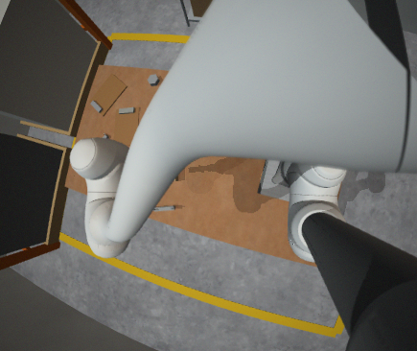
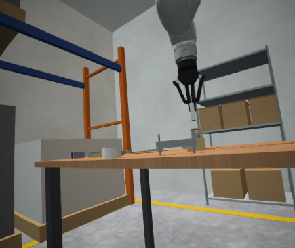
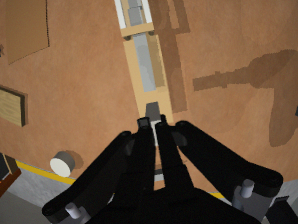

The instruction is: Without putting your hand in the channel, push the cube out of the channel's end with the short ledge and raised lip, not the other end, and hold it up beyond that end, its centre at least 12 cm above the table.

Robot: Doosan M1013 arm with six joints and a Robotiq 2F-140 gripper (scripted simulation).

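Right now the red cube is 28 cm to the right of my hand, 13 cm ahead of it and 9 cm below it. Also, from my hand: channel 18 cm to the right, 9 cm below, 8 cm ahead; flat tan block 41 cm ahead, 14 cm below, 11 cm to the left; grey hexagonal block 45 cm to the right, 31 cm ahead, 13 cm below.
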